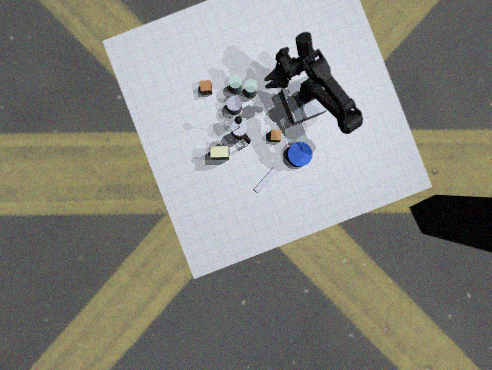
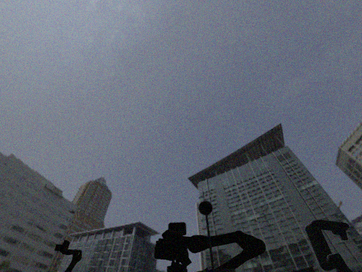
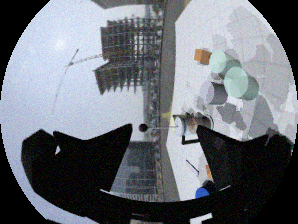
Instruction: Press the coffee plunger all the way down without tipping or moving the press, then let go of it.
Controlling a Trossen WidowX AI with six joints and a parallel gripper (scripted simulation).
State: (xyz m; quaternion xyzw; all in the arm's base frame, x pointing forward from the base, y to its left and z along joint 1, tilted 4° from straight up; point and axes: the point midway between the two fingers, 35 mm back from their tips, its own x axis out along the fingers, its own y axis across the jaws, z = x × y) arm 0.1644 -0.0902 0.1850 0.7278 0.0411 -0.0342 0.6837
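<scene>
My gripper tip is now 16 cm short of the coffee press, 11 cm to the right of it and 10 cm above it. The rest, counted from my gripper tip: flat grey bar: 15 cm ahead, 36 cm to the left, 23 cm below; then blue disc: 5 cm behind, 32 cm to the left, 21 cm below; then pale yellow block: 30 cm ahead, 15 cm to the left, 18 cm below.
</scene>
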